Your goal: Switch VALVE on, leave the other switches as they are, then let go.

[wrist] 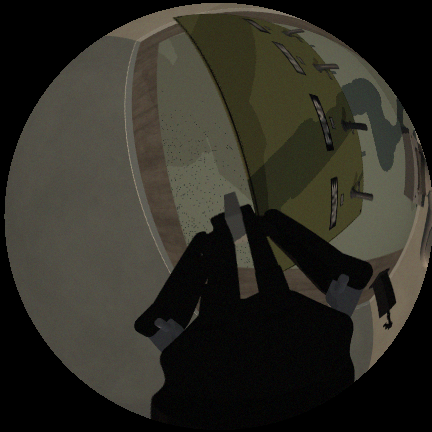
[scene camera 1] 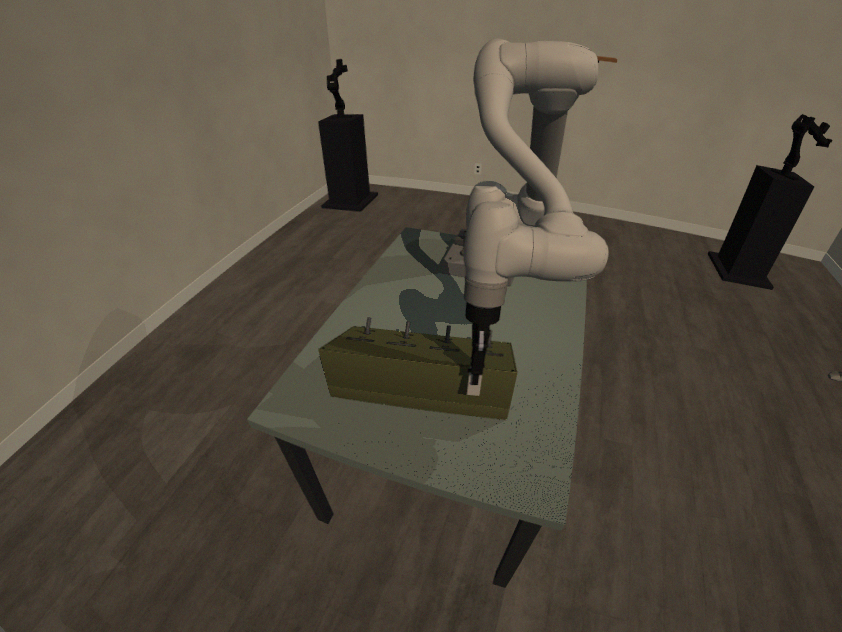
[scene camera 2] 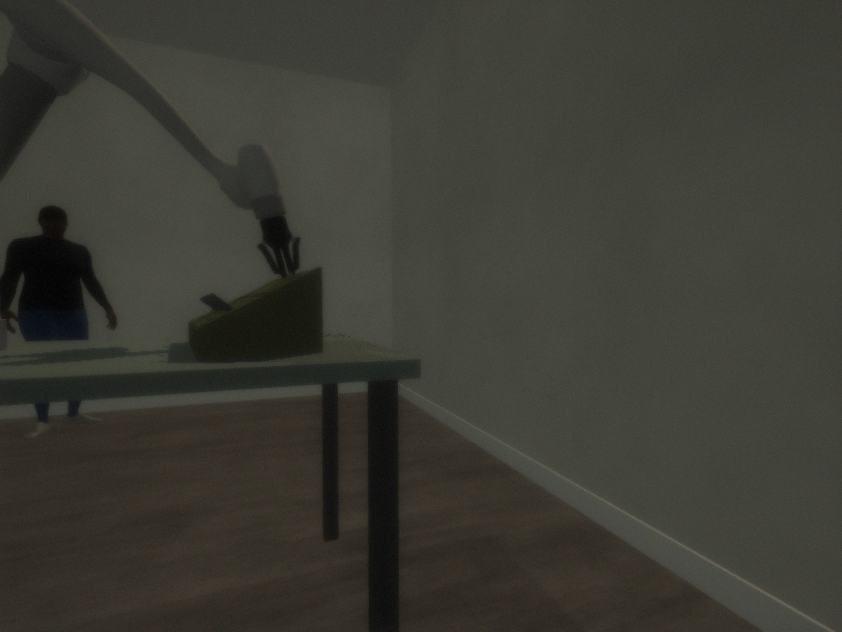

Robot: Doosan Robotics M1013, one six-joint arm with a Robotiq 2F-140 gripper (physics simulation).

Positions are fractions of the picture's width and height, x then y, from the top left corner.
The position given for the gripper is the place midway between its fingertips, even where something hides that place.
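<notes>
Olive switch box (scene camera 1: 0.50, 0.59), also in scene camera 2 (scene camera 2: 0.34, 0.50) and the wrist view (wrist: 0.67, 0.27). The gripper (scene camera 1: 0.56, 0.62), also in the wrist view (wrist: 0.54, 0.47).
</notes>
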